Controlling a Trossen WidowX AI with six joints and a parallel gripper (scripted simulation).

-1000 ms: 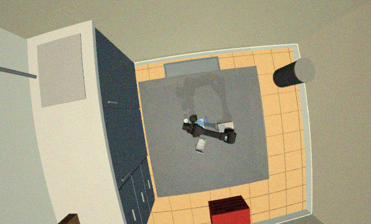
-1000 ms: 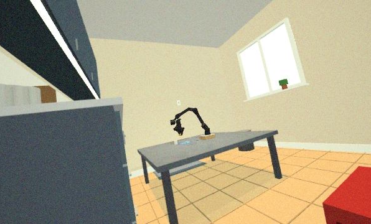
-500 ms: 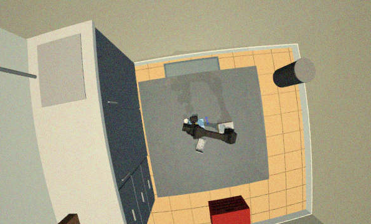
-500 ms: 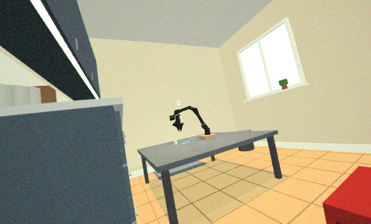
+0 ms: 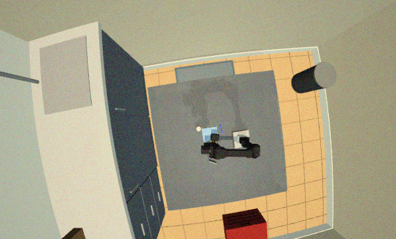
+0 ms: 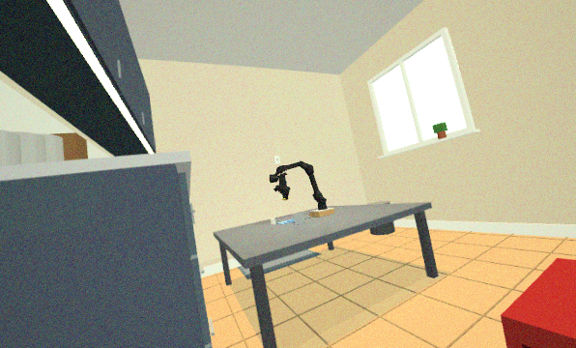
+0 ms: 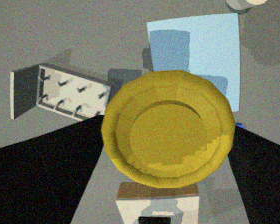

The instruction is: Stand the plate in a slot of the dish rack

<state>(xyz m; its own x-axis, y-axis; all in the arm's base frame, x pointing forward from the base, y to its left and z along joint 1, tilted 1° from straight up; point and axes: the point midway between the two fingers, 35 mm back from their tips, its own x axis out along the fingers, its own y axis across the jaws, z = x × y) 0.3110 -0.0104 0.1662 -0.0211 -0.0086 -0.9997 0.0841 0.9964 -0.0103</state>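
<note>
Right now my gripper tip is 160 mm above the grey dish rack, 150 mm to the right of it and 30 mm past it. The rest, counted from my gripper tip: light blue square mat: 180 mm below, 50 mm to the right; then cream round object: 160 mm below, 110 mm to the right, 110 mm ahead; then yellow plate: 10 mm above.
</note>
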